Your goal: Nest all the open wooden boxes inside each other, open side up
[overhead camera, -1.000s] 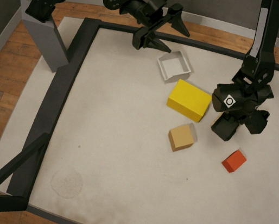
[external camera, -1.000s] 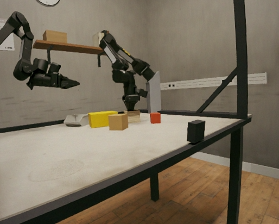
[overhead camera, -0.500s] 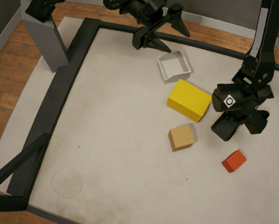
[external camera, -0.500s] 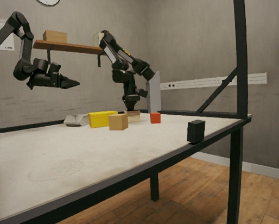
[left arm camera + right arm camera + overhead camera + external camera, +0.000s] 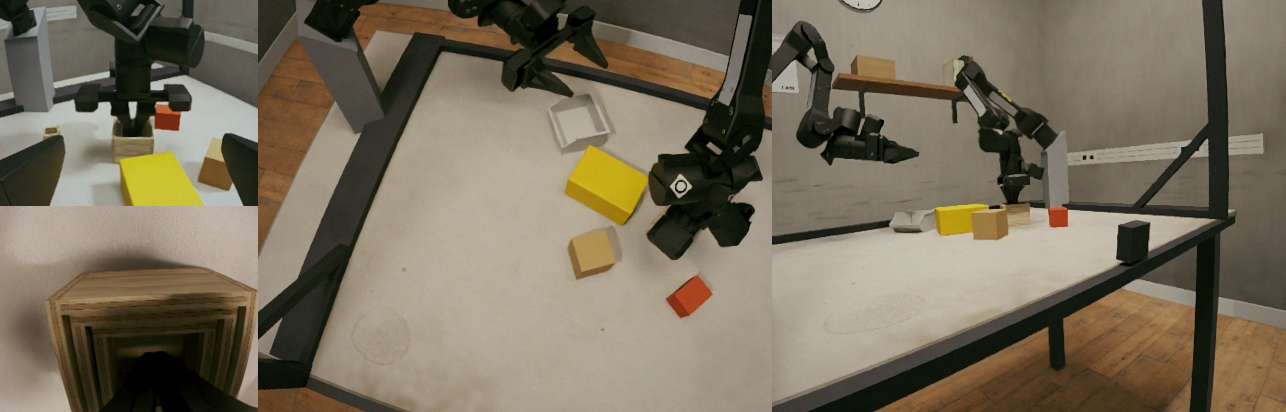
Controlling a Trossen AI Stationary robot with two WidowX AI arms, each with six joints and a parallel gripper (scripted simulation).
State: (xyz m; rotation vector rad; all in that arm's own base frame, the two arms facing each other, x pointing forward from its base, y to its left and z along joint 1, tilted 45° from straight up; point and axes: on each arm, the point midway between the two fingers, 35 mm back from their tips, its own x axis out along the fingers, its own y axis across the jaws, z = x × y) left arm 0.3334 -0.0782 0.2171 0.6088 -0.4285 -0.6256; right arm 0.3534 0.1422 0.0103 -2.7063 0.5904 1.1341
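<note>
My right hand is 130 mm short of the tiny wooden box, 120 mm to the left of it and 60 mm above it. From my right hand the other things lie so: red block (120 mm behind, 50 mm below, 40 mm to the right); tan cube (140 mm to the left, 90 mm behind, 40 mm below).
</note>
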